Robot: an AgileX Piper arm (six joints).
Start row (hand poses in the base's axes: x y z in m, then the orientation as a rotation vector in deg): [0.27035, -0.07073, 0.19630, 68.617, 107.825, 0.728]
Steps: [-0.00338, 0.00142, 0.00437, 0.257, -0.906, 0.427]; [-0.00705, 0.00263, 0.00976, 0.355, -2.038, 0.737]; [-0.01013, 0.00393, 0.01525, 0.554, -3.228, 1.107]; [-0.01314, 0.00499, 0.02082, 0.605, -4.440, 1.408]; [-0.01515, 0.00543, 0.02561, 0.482, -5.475, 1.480]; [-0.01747, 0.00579, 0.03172, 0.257, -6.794, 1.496]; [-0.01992, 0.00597, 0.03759, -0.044, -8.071, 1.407]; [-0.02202, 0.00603, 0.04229, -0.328, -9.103, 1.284]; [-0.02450, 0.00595, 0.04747, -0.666, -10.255, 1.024]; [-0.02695, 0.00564, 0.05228, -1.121, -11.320, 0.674]
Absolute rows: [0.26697, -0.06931, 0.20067, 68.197, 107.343, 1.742]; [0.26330, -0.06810, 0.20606, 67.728, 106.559, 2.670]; [0.26022, -0.06680, 0.21155, 67.256, 105.775, 3.754]; [0.25721, -0.06574, 0.21712, 66.742, 104.899, 4.668]; [0.25520, -0.06530, 0.22191, 66.364, 104.010, 5.187]; [0.25288, -0.06494, 0.22802, 65.904, 102.819, 5.740]; [0.25043, -0.06476, 0.23389, 65.499, 101.591, 6.137]; [0.24833, -0.06470, 0.23859, 65.190, 100.562, 6.390]; [0.24585, -0.06478, 0.24377, 64.941, 99.339, 6.587]; [0.24340, -0.06509, 0.24858, 64.715, 98.121, 6.578]
